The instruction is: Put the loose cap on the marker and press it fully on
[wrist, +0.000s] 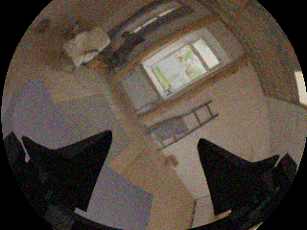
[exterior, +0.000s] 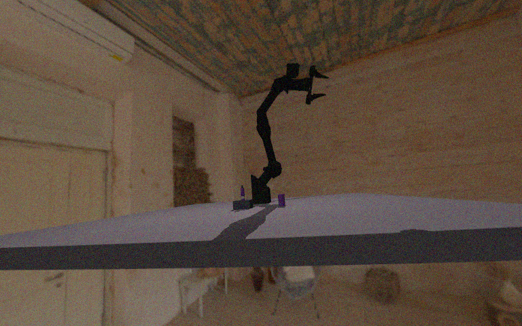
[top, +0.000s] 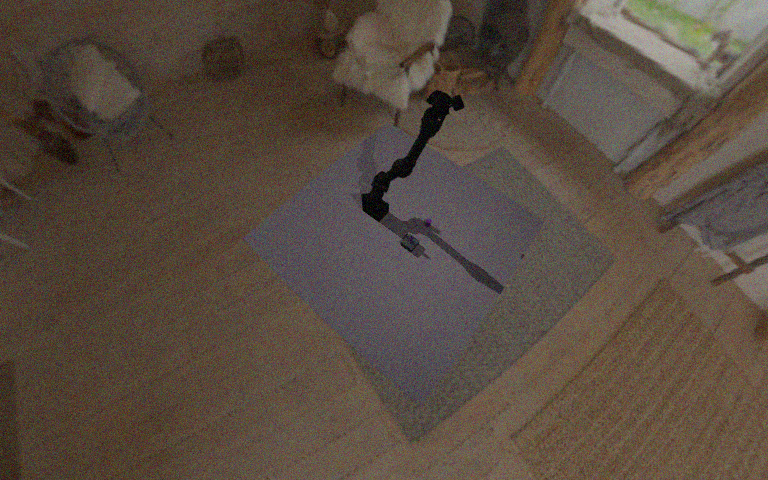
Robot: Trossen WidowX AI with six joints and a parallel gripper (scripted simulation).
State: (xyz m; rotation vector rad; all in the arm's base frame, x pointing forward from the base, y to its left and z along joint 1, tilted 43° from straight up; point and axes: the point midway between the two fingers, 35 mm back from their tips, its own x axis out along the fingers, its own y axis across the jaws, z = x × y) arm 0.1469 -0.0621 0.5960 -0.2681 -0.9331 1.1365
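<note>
My gripper tip is now 560 mm above the purple cap, 290 mm to the left of it and 140 mm short of it. Also, from my gripper tip: dark holder block: 570 mm below, 460 mm to the right, 130 mm ahead.
</note>
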